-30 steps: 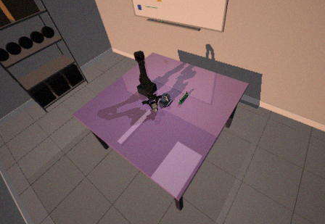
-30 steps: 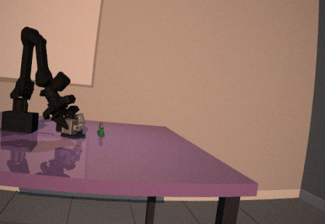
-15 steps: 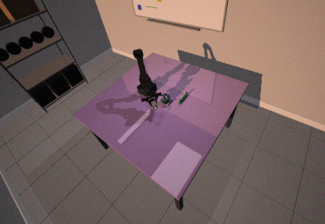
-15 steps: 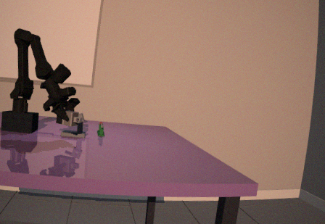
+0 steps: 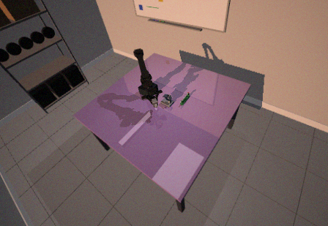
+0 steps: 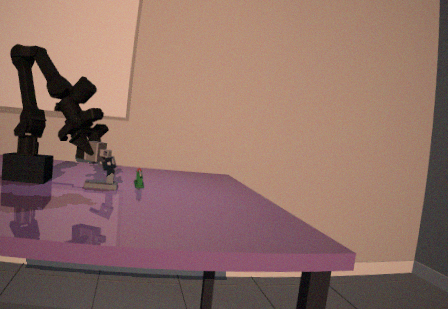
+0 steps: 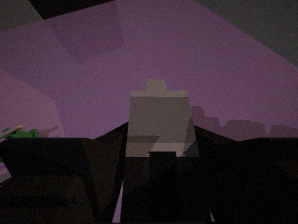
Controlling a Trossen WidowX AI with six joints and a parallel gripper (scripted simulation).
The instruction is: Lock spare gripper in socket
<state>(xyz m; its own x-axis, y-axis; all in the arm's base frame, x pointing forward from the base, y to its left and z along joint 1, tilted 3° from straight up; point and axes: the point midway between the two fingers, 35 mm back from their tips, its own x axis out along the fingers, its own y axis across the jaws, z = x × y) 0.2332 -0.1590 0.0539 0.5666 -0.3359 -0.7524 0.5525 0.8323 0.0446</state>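
The grey mount is 16 cm to the left of my gripper tip, 7 cm below it and 2 cm ahead of it. The rest, counted from my gripper tip: spare gripper: 1 cm to the left, 1 cm behind, 1 cm above; then green rest: 27 cm to the left, 15 cm ahead, 10 cm below.
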